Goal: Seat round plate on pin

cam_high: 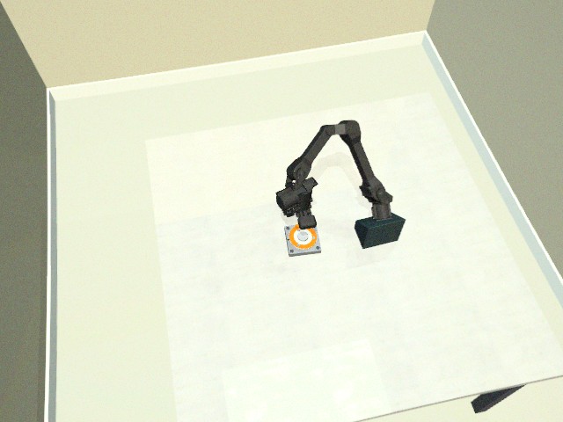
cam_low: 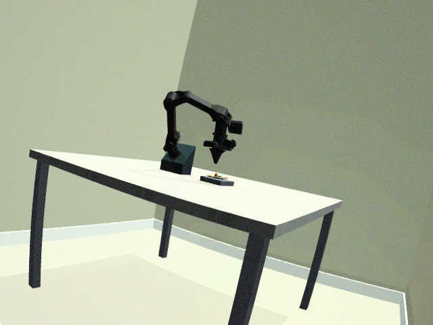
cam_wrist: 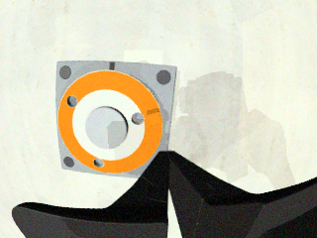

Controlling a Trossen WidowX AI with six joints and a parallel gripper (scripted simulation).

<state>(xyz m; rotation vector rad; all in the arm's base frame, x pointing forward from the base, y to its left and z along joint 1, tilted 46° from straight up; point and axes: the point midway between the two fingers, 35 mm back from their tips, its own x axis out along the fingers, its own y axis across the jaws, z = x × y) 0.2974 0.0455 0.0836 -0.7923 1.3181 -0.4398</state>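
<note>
My gripper tip is now 70 mm above the square grey base, 50 mm to the right of it and 10 mm past it.
</note>
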